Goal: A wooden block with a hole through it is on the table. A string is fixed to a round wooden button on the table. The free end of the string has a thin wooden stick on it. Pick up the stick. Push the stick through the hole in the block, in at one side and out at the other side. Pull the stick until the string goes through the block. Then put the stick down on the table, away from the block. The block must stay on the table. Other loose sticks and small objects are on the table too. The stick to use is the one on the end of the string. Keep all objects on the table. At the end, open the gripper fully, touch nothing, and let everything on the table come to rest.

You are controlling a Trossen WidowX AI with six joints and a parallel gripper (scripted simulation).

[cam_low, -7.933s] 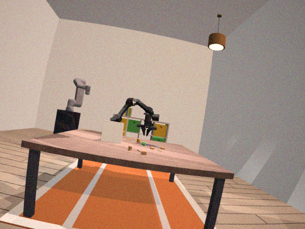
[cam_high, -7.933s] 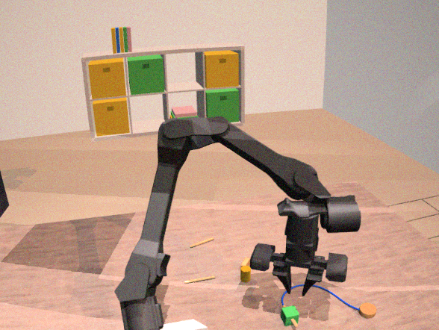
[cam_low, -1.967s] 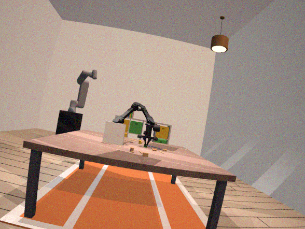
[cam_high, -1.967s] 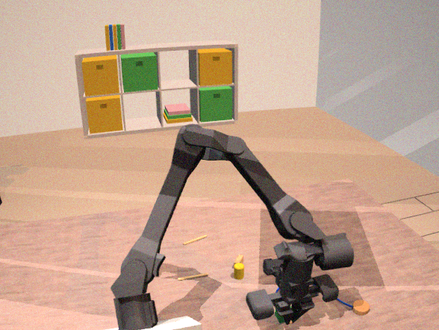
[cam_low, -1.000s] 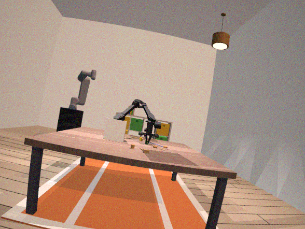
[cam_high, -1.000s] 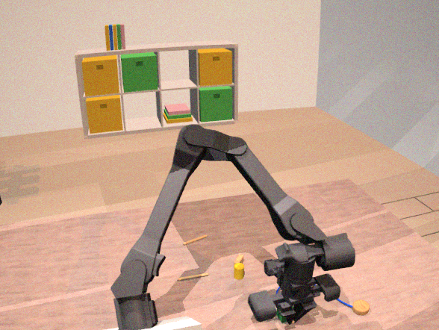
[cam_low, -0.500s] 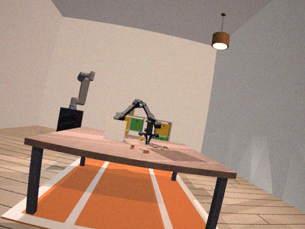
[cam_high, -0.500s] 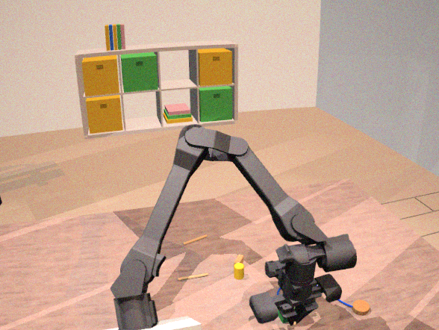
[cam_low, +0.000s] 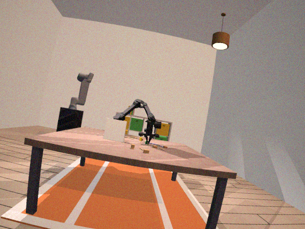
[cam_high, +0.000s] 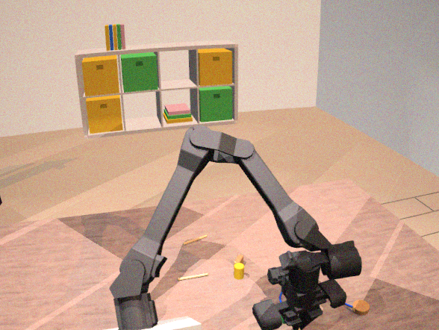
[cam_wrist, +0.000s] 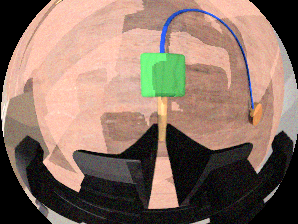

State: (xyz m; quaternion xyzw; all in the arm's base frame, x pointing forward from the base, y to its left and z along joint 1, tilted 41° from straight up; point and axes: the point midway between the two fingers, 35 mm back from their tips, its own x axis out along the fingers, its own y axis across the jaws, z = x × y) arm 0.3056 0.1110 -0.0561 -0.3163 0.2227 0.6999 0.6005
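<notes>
Right now my gripper tip is 1 cm past the green block, 5 cm to the right of it and 1 cm below it. The rest, counted from my gripper tip: round wooden button: 17 cm ahead, 4 cm to the left; orange disc: 7 cm ahead, 7 cm to the right; thin wooden stick: 1 cm behind, 4 cm to the left, 1 cm above.
</notes>
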